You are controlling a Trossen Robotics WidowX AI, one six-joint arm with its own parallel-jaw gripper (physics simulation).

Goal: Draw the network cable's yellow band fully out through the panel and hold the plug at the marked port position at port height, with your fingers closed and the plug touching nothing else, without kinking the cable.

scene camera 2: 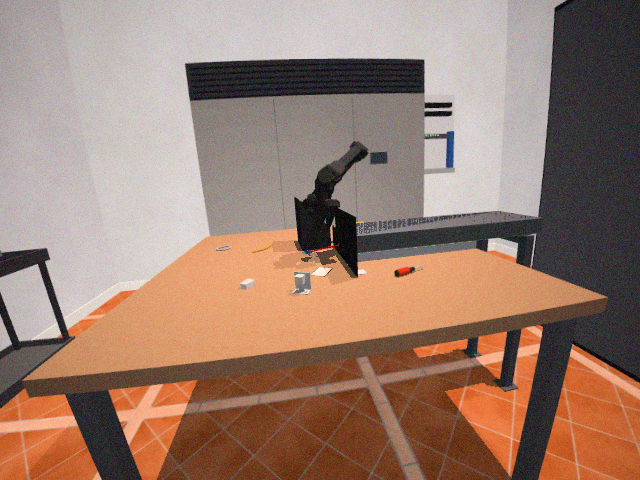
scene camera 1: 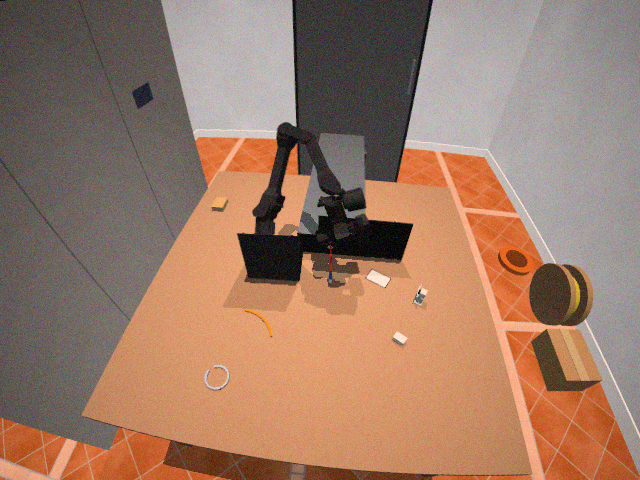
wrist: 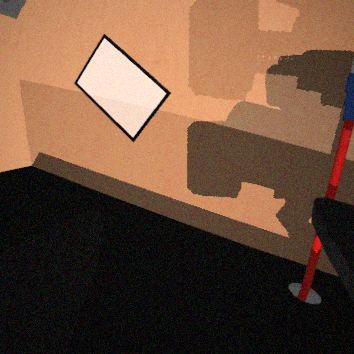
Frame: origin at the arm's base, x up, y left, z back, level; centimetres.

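Seen in the pictures: gripper, fingertip midpoint: [scene camera 2: 324, 230] [scene camera 1: 348, 246] [wrist: 207, 215]; arm's base, origin of the base link: [scene camera 2: 309, 209] [scene camera 1: 264, 234].
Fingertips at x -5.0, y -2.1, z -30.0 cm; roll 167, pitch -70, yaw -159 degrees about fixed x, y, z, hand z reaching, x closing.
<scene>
Offsets run from my fingertips to a thing's top centre. "*": to the spot under its first point. Level surfaces: height alone.
The blue plug {dx -9.0, dy -6.2, dz +6.7 cm} [scene camera 1: 330, 277] [scene camera 2: 308, 252] [wrist: 350, 97] lies in front of the black panel {dx +7.8, dy +5.8, dz -6.4 cm} [scene camera 1: 385, 240] [scene camera 2: 347, 245] [wrist: 125, 265], cut off at the right edge of the wrist view. Its red cable {* dx -8.9, dy +1.3, dz +6.2 cm} [scene camera 1: 330, 260] [scene camera 2: 325, 248] [wrist: 340, 156] runs to a grey-rimmed hole {* dx -8.6, dy +8.3, dz +6.6 cm} [wrist: 315, 298] in the panel. No yellow band shows. My gripper [scene camera 1: 333, 236] is open above the cable beside the panel; one dark finger overlaps the cable in the wrist view. Nothing shows held. The other finger is out of the wrist view. I cannot tell which thing marks the port position.
A second black panel [scene camera 1: 271, 257] stands left. A black-edged white card {dx -12.2, dy -5.6, dz -11.8 cm} [scene camera 1: 378, 278] [scene camera 2: 321, 271] [wrist: 122, 87], a small bracket {dx -6.6, dy -16.0, dz -25.3 cm} [scene camera 1: 420, 296] [scene camera 2: 302, 282] and a white block {dx -10.4, dy -31.3, dz -14.3 cm} [scene camera 1: 399, 338] [scene camera 2: 247, 283] lie right. An orange strip {dx -11.6, dy -22.8, dz +32.5 cm} [scene camera 1: 264, 320] and screwdriver {dx -10.0, dy +20.7, dz -26.6 cm} [scene camera 2: 402, 271] also lie on the table {dx -12.2 cm} [scene camera 1: 330, 403].
</scene>
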